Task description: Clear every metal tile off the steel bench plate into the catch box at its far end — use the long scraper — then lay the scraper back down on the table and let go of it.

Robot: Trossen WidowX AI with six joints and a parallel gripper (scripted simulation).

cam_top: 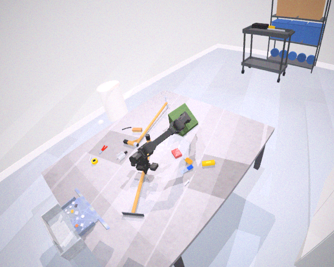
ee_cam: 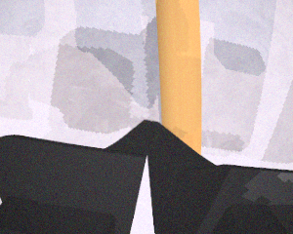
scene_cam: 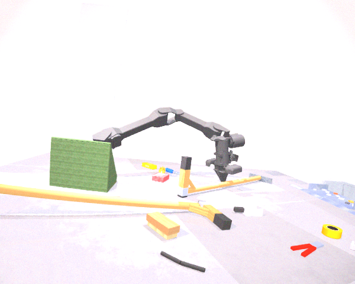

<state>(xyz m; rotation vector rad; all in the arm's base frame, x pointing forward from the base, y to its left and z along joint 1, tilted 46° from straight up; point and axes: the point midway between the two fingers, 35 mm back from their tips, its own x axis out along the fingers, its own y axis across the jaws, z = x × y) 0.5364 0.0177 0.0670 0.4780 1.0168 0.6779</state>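
My gripper tip is 20 mm short of the long scraper, 10 mm to the left of it and 50 mm below it. From my gripper tip the other things lie so: blue piece 190 mm behind, 220 mm to the left, 10 mm below; then red block 270 mm behind, 70 mm to the left; then yellow tape roll 140 mm ahead, 460 mm to the right.
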